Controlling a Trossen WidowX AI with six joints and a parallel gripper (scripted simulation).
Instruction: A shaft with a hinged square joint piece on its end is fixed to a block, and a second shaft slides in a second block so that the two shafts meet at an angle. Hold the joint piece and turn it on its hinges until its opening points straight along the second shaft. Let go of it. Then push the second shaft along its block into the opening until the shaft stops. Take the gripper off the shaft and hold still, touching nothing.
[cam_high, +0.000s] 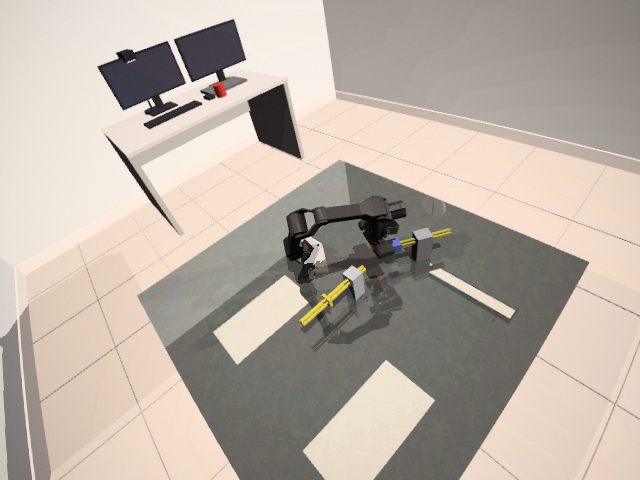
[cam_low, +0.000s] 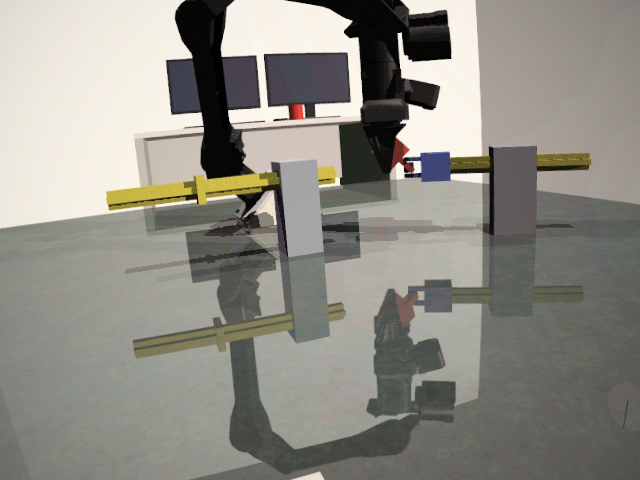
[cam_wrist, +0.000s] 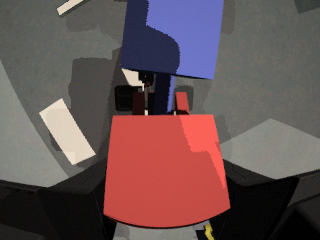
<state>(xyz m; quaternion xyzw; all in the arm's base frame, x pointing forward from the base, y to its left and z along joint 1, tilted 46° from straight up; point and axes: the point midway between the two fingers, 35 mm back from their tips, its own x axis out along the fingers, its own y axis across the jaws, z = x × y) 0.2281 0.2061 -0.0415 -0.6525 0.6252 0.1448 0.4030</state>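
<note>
My gripper tip is 10 mm to the right of the red joint piece and 30 mm below it.
</note>
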